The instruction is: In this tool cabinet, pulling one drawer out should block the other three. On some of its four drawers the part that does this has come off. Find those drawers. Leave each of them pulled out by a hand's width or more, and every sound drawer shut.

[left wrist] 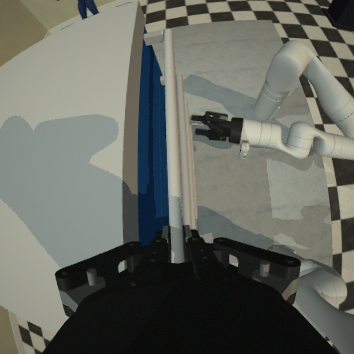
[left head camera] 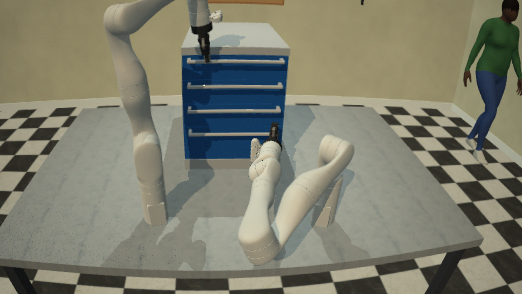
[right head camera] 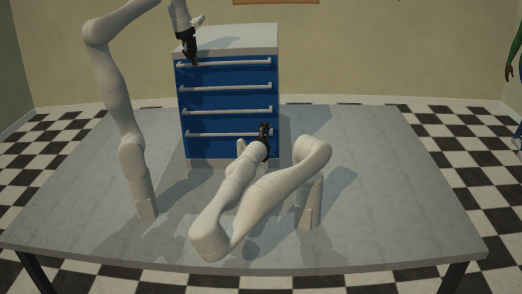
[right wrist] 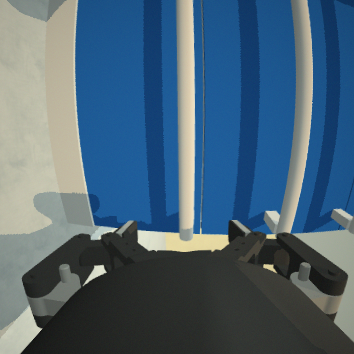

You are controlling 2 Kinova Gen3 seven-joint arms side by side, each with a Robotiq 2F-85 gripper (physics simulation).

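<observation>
The blue cabinet [left head camera: 255, 37] [right head camera: 255, 37] [left wrist: 45, 75] has four drawers, and all four fronts look flush. My left gripper [left head camera: 207, 60] [right head camera: 194, 63] [left wrist: 176, 234] is shut on the top drawer's handle [left head camera: 245, 61] [right head camera: 235, 62] [left wrist: 171, 125], near its left end. The second handle [left head camera: 240, 86] [right head camera: 230, 87] and third handle [left head camera: 235, 110] [right head camera: 230, 111] are untouched. My right gripper [left head camera: 274, 125] [right head camera: 265, 125] [left wrist: 192, 125] [right wrist: 182, 230] is open in front of the bottom handle [left head camera: 225, 134] [right head camera: 225, 134] [right wrist: 186, 125], near its right end, with the bar lined up between the fingertips.
The cabinet stands at the back of the grey table [left head camera: 400, 200] [right head camera: 390, 200]. The right arm [left head camera: 305, 192] [right head camera: 280, 185] bends low over the table in front of the cabinet. The left arm [left head camera: 134, 90] [right head camera: 112, 90] rises at the left. A person [left head camera: 492, 65] stands at the far right.
</observation>
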